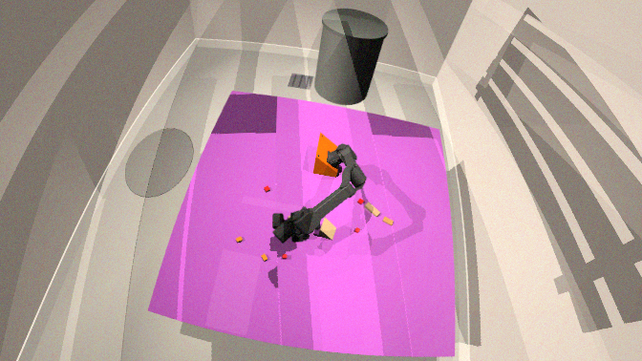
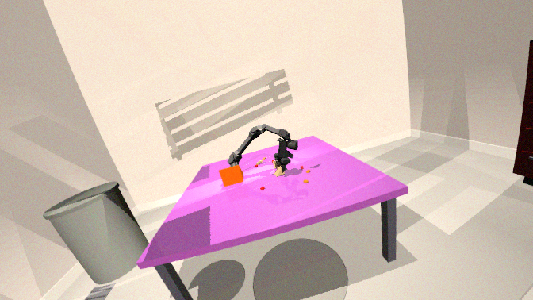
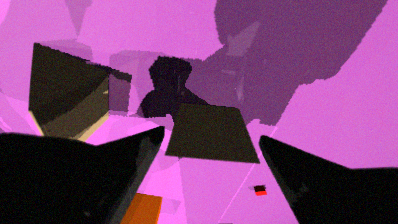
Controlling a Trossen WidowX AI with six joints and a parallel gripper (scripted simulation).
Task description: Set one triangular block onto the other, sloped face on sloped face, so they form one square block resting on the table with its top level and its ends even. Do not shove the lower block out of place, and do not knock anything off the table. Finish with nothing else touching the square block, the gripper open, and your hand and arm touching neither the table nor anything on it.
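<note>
Now: the triangular block 1 cm below my gripper tip. From my gripper tip the other things lie so: cream bar: 12 cm behind, 34 cm to the left, 2 cm below; then short tan stick: 7 cm behind, 42 cm to the left, 3 cm below.
</note>
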